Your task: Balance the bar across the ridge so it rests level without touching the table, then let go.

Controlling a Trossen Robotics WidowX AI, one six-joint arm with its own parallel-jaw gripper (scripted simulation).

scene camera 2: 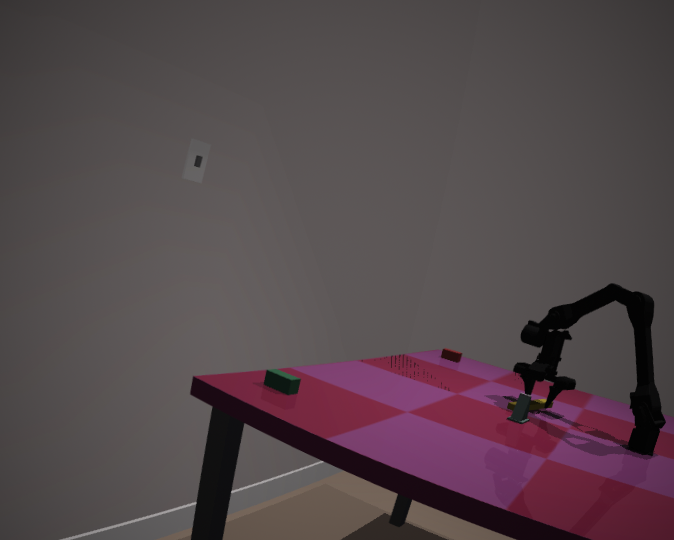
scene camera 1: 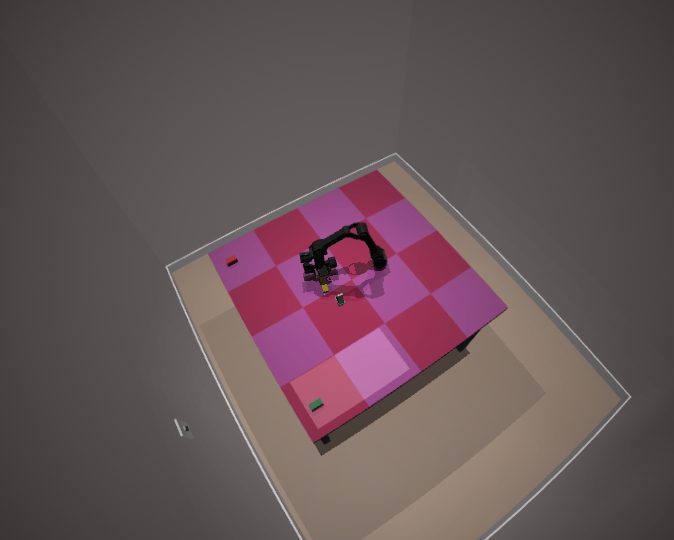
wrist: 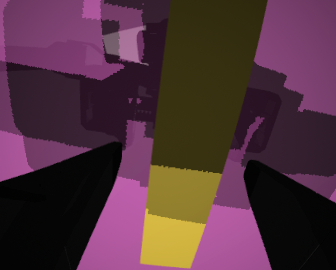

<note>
My gripper [scene camera 2: 535, 405] is open, with nothing in its grasp. Further things: a yellow bar [wrist: 207, 59].
My gripper also shows in the wrist view [wrist: 185, 159].
</note>
